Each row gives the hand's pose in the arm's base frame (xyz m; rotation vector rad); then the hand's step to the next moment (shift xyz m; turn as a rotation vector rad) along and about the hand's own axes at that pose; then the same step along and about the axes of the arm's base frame.
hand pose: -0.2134 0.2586 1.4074 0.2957 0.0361 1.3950
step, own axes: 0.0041 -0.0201 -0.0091 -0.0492 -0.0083 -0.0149
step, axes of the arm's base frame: 0.0183 0.0028 -0.0127 -0.0039 -0.0463 -0.0235
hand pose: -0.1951 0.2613 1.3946 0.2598 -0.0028 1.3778
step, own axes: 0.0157 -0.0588 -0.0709 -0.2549 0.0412 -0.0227
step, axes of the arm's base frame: 0.0495 0.0184 -0.0771 -0.0934 -0.2357 -0.0537
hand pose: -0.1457 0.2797 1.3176 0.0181 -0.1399 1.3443
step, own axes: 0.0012 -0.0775 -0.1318 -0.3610 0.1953 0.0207
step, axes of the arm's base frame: 0.0875 -0.0040 -0.1253 -0.2702 -0.3079 -0.0329
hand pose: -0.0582 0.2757 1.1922 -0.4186 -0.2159 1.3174
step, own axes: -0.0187 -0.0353 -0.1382 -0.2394 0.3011 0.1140
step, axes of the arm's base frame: 0.0801 -0.0489 -0.1090 -0.3705 -0.1540 -0.0022
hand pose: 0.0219 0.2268 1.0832 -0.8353 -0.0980 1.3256
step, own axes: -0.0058 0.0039 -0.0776 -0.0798 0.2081 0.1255
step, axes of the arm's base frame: 0.0349 -0.0423 -0.0554 -0.2556 -0.0089 -0.0013
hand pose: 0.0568 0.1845 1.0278 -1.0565 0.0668 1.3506
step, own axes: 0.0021 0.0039 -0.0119 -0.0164 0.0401 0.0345
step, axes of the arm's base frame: 0.0036 -0.0066 -0.0102 -0.0549 0.0042 0.0062
